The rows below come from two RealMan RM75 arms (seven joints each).
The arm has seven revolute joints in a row. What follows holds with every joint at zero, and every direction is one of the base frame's. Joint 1 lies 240.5 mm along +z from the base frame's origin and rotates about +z. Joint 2 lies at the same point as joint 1 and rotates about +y. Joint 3 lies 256.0 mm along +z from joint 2 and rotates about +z. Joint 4 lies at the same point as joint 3 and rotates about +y. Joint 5 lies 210.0 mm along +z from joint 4 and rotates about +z. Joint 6 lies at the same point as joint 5 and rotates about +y. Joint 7 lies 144.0 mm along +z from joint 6 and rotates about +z. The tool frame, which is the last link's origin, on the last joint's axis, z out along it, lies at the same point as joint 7; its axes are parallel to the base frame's.
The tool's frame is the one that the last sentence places.
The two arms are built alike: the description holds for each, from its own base.
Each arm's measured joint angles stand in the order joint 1, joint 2, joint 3, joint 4, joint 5, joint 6, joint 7.
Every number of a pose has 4 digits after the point. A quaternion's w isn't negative.
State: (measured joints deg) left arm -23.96 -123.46 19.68 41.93 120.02 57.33 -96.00; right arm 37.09 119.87 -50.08 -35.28 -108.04 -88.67 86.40
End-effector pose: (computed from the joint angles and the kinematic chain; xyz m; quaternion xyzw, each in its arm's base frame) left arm -0.3810 0.3317 0.0451 -0.7203 -0.5032 -0.2072 0.4301; right arm 0.2027 0.3468 -0.0293 -0.9432 0.2055 0.2581 0.0384
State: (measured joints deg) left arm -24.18 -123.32 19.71 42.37 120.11 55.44 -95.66; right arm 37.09 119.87 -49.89 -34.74 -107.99 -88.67 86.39
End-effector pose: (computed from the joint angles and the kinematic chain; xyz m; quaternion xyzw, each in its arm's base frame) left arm -0.3840 0.3347 0.0506 -0.7159 -0.4991 -0.1978 0.4463; right arm 0.2036 0.3461 -0.0302 -0.9418 0.2098 0.2599 0.0371
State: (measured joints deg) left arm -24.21 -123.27 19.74 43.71 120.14 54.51 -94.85; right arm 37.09 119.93 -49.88 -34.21 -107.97 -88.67 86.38
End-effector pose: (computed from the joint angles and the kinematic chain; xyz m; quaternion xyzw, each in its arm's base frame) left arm -0.3851 0.3372 0.0589 -0.7165 -0.4870 -0.1889 0.4625; right arm 0.2043 0.3448 -0.0320 -0.9408 0.2136 0.2609 0.0344
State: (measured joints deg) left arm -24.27 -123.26 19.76 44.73 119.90 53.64 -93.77; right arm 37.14 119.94 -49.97 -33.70 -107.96 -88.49 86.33
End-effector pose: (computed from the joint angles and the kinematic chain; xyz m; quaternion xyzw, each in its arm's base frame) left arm -0.3855 0.3395 0.0656 -0.7170 -0.4749 -0.1818 0.4767; right arm 0.2050 0.3442 -0.0337 -0.9403 0.2166 0.2606 0.0328
